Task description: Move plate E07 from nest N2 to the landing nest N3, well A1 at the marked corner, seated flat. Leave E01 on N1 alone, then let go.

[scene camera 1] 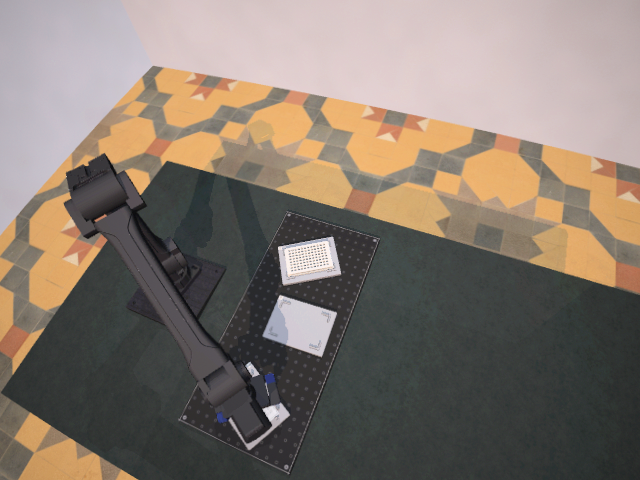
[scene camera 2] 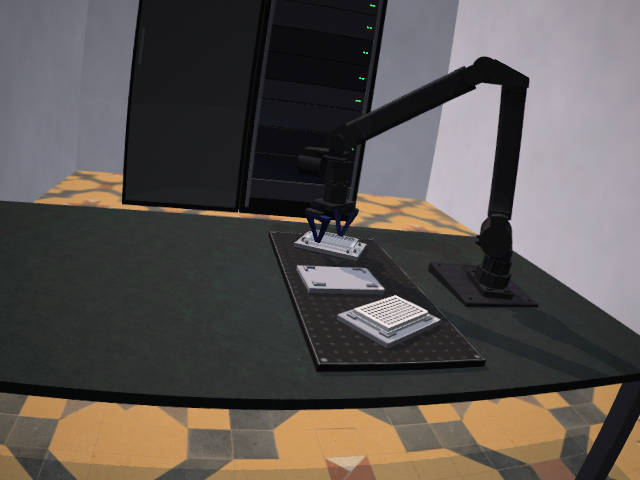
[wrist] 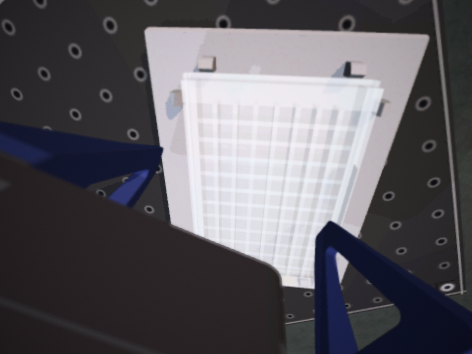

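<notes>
A clear gridded plate [scene camera 1: 270, 412] [scene camera 2: 337, 241] [wrist: 270, 165] lies between the corner stops of a pale nest [scene camera 1: 252, 444] [scene camera 2: 329, 252] [wrist: 280, 45] at one end of the row. My gripper [scene camera 1: 245, 397] [scene camera 2: 329, 237] [wrist: 244, 195] is open around this plate, a fingertip off each long side, neither seen touching it. The middle nest [scene camera 1: 299, 325] [scene camera 2: 338, 279] is bare, with raised corner stops. A white well plate [scene camera 1: 310, 258] [scene camera 2: 391, 311] sits on the third nest [scene camera 1: 337, 262] [scene camera 2: 359, 330]. No plate or nest label is readable; the marked corner cannot be told. The arm hides part of the clear plate in scene camera 1.
The nests stand on a black perforated board [scene camera 1: 356, 248] [scene camera 2: 330, 356] [wrist: 50, 105] on a dark green table [scene camera 1: 439, 351] [scene camera 2: 170, 310]. The arm's base plate [scene camera 1: 209, 289] [scene camera 2: 454, 286] stands beside the board. Dark cabinets [scene camera 2: 191, 103] stand behind the table.
</notes>
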